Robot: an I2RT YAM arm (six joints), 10 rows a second.
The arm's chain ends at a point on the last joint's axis. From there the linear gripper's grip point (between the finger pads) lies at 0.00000 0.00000 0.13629 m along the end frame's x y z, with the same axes.
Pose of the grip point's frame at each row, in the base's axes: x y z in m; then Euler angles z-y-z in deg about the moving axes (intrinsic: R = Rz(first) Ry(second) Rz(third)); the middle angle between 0 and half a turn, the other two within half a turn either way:
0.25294 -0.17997 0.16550 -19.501 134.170 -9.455
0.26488 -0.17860 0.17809 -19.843 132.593 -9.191
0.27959 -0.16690 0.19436 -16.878 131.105 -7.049
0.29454 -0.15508 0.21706 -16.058 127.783 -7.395
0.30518 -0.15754 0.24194 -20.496 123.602 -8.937
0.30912 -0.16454 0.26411 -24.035 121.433 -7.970
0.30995 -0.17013 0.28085 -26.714 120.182 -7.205
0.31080 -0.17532 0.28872 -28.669 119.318 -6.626
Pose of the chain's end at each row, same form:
0.16079 -0.14734 0.26047 -19.501 134.170 -9.455
0.17050 -0.14454 0.27033 -19.843 132.593 -9.191
0.18132 -0.13708 0.28396 -16.878 131.105 -7.049
0.19103 -0.12528 0.30056 -16.058 127.783 -7.395
0.19885 -0.11779 0.31737 -20.496 123.602 -8.937
0.20291 -0.11718 0.33519 -24.035 121.433 -7.970
0.20471 -0.11717 0.34937 -26.714 120.182 -7.205
0.20653 -0.11831 0.35546 -28.669 119.318 -6.626

